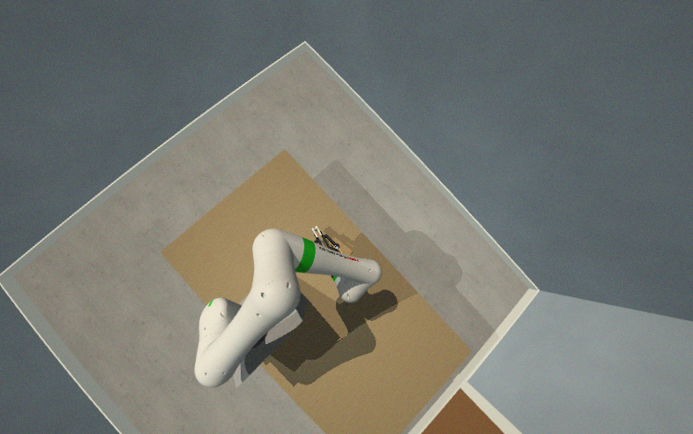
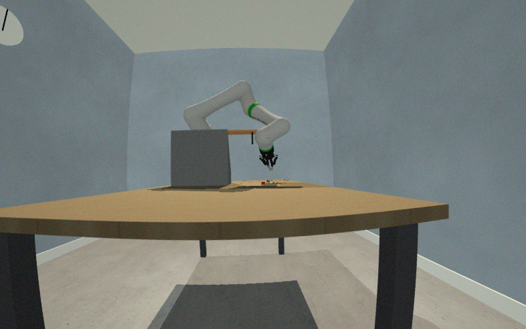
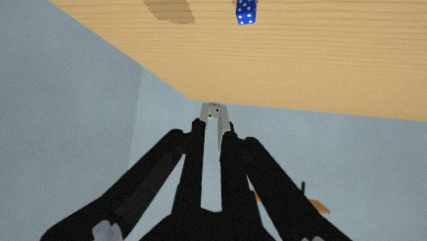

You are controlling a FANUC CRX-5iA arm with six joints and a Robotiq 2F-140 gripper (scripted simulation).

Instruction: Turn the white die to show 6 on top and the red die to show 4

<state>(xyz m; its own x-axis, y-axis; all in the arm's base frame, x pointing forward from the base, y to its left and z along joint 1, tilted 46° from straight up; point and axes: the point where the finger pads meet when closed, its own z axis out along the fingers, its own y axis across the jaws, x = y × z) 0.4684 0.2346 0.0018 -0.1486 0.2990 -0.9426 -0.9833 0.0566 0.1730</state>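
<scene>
My gripper is now 20 mm past the blue die, 40 mm to the left of it and 110 mm above it. From my hand the other things lie so: white die 20 mm to the left, 20 mm below; then red die 60 mm behind, 270 mm to the right, 110 mm below; then tan mat 10 mm ahead, 150 mm to the right, 120 mm below.
</scene>
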